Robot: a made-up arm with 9 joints.
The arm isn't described. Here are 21 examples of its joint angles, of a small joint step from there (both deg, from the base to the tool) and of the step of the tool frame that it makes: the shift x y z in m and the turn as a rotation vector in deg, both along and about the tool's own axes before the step.
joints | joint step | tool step
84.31 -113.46 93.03 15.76 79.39 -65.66 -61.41 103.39 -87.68 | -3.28 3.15 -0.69 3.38 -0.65 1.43 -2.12 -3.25 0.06 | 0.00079 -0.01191 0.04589 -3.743 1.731 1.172
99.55 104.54 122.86 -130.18 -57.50 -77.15 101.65 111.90 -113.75 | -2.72 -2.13 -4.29 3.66 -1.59 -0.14 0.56 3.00 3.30 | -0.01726 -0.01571 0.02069 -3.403 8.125 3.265
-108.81 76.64 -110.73 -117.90 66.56 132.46 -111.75 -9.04 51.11 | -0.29 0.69 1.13 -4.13 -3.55 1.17 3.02 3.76 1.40 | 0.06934 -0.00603 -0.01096 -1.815 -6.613 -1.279
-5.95 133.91 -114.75 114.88 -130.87 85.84 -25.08 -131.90 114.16 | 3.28 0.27 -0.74 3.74 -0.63 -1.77 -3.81 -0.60 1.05 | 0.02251 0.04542 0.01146 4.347 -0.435 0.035
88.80 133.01 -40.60 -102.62 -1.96 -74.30 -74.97 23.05 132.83 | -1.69 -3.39 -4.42 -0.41 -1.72 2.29 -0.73 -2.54 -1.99 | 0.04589 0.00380 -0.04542 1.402 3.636 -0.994
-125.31 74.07 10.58 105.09 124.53 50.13 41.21 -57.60 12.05 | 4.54 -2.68 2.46 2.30 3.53 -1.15 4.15 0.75 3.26 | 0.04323 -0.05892 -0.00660 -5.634 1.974 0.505
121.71 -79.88 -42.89 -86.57 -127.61 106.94 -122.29 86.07 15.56 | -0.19 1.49 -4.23 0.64 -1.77 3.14 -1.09 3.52 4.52 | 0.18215 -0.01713 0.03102 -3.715 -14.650 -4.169
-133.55 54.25 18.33 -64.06 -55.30 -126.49 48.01 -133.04 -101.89 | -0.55 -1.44 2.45 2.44 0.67 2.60 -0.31 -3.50 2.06 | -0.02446 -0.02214 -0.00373 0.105 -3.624 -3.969
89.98 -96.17 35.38 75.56 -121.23 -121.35 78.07 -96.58 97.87 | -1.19 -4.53 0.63 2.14 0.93 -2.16 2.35 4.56 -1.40 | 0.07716 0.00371 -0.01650 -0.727 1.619 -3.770
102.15 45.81 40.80 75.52 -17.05 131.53 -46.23 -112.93 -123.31 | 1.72 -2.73 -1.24 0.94 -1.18 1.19 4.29 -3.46 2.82 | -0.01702 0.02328 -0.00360 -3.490 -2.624 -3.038
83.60 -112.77 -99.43 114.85 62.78 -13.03 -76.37 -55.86 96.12 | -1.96 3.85 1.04 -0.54 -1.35 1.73 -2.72 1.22 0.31 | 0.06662 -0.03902 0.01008 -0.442 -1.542 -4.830
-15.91 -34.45 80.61 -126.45 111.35 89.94 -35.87 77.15 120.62 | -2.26 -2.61 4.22 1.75 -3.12 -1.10 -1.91 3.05 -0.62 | 0.00397 0.03374 0.04110 1.783 -3.454 -5.004
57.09 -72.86 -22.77 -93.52 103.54 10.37 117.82 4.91 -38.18 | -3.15 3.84 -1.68 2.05 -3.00 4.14 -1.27 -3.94 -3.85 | 0.10016 0.07204 0.05845 7.432 -9.644 4.210
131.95 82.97 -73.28 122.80 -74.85 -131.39 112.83 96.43 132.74 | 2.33 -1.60 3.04 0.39 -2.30 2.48 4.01 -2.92 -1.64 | 0.00251 0.03723 0.00499 -1.206 2.220 -1.097
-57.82 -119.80 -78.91 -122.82 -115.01 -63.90 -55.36 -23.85 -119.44 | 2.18 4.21 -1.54 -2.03 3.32 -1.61 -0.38 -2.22 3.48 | 0.00132 0.04597 0.04831 -6.351 -5.649 -0.126
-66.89 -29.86 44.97 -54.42 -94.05 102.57 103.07 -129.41 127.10 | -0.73 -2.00 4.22 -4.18 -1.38 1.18 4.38 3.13 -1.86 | 0.04275 -0.00890 -0.02696 6.496 -1.189 4.426
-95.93 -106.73 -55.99 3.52 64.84 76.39 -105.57 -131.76 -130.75 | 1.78 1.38 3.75 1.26 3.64 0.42 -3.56 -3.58 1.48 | -0.02088 0.01046 0.01733 0.646 -0.470 -1.787
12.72 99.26 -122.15 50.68 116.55 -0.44 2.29 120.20 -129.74 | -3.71 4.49 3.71 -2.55 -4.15 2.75 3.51 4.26 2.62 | 0.05937 -0.05566 -0.00438 -1.689 -0.857 7.628
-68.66 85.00 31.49 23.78 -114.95 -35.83 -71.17 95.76 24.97 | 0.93 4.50 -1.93 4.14 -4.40 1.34 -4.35 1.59 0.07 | 0.12457 0.03383 0.03488 -1.823 -4.731 -9.169
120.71 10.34 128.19 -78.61 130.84 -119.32 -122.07 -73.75 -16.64 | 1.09 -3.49 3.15 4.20 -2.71 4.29 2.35 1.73 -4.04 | -0.01595 -0.01448 -0.00059 3.232 -1.821 -4.972
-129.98 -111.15 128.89 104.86 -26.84 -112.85 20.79 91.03 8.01 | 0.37 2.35 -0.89 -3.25 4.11 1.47 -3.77 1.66 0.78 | 0.01954 0.00781 -0.01389 0.994 0.684 -2.627
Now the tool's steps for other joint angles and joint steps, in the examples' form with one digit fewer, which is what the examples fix.
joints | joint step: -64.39 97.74 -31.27 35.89 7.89 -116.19 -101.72 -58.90 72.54 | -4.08 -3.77 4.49 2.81 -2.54 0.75 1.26 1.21 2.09
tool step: 0.0156 0.0182 -0.0243 -1.73 -7.45 -9.17
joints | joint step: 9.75 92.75 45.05 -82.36 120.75 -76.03 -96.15 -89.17 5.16 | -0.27 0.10 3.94 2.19 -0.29 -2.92 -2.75 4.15 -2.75
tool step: 0.0021 -0.0013 -0.0268 2.30 -0.34 -2.49
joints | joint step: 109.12 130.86 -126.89 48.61 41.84 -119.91 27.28 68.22 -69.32 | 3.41 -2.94 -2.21 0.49 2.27 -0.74 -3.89 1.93 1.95
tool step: 0.0510 -0.0317 -0.0116 -2.03 -4.25 4.28
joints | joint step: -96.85 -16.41 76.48 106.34 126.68 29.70 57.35 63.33 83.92 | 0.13 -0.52 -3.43 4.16 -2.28 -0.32 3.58 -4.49 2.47
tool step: -0.0833 -0.0644 -0.0491 -6.68 0.25 8.92
